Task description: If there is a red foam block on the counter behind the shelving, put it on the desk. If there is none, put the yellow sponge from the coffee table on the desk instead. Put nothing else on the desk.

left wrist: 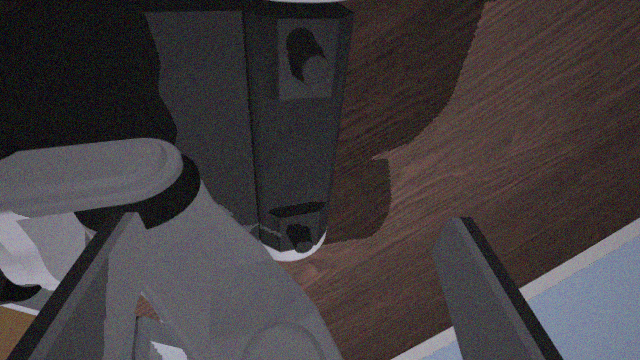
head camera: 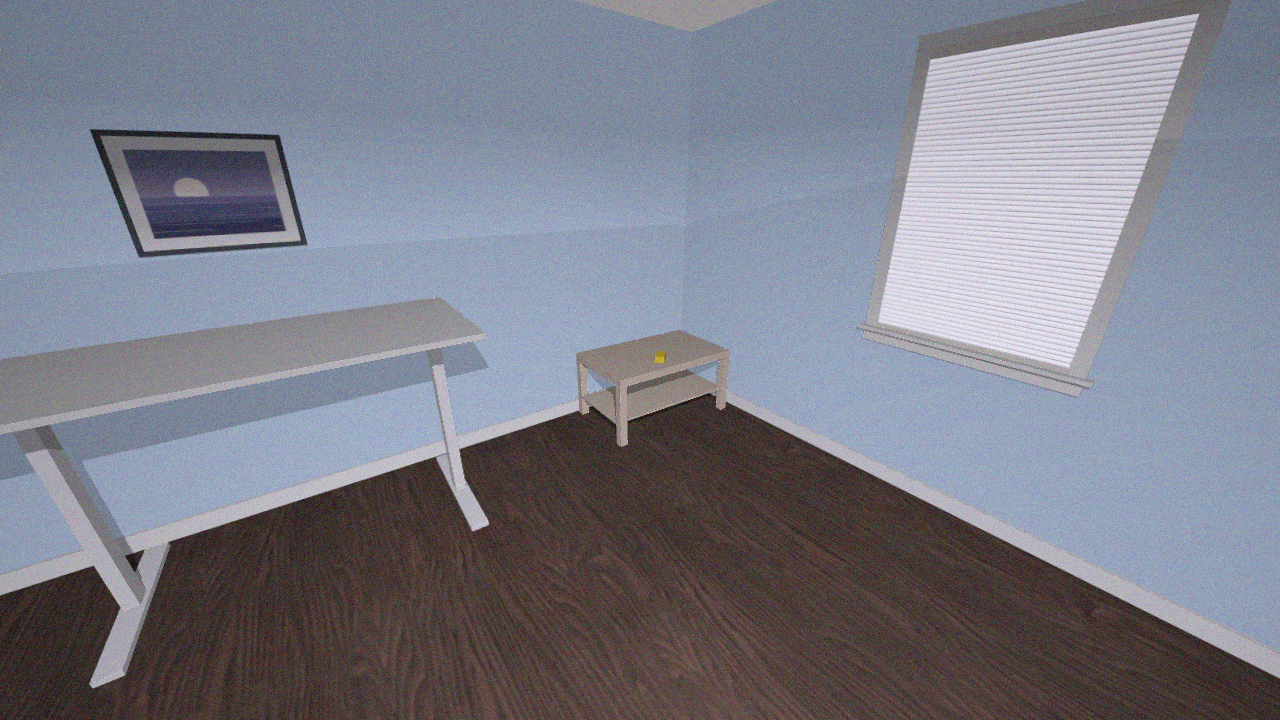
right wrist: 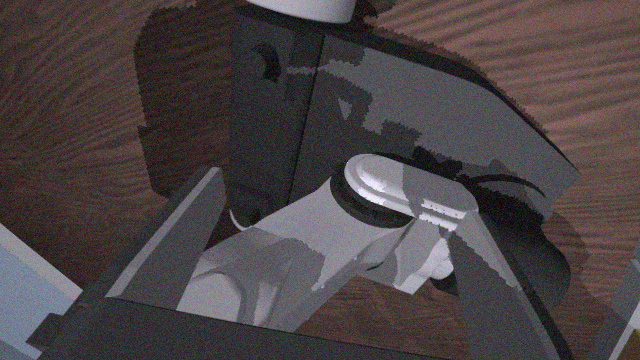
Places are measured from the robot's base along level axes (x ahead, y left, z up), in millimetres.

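Pixels of known places: left gripper, fingertip midpoint: [left wrist: 298, 233]; right gripper, fingertip midpoint: [right wrist: 340, 205].
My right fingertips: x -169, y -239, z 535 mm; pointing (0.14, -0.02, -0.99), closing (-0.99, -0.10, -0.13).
Observation:
Behind a point stands the place of what it marks.
The desk [head camera: 223, 358] @(y 1382, x 1308, z 951 mm), with a long pale top on white legs, stands against the blue wall at the left of the head view; nothing lies on the part of its top that shows. The coffee table [head camera: 617, 358] @(y 7, x 2500, z 451 mm) is low and stands in the far corner. The small yellow sponge [head camera: 659, 357] @(y -259, x 2409, z 489 mm) lies on its top. My left gripper [left wrist: 298, 233] @(y 237, x -99, z 544 mm) is open and empty. My right gripper [right wrist: 340, 205] @(y -239, x -169, z 535 mm) is open and empty. Both hang over the floor beside my body, far from the sponge. The counter and a red foam block do not show in these views.
Dark wood floor [head camera: 644, 555] @(y -96, x 1292, z 1 mm) stretches between me, the desk and the coffee table. A window [head camera: 1020, 197] @(y -1581, x 1552, z 1475 mm) is in the right wall, and a framed picture [head camera: 210, 192] @(y 1615, x 1749, z 1491 mm) hangs above the desk. A grey upright edge [right wrist: 617, 305] @(y 250, x -1103, z 23 mm) shows at the right wrist view's lower right.

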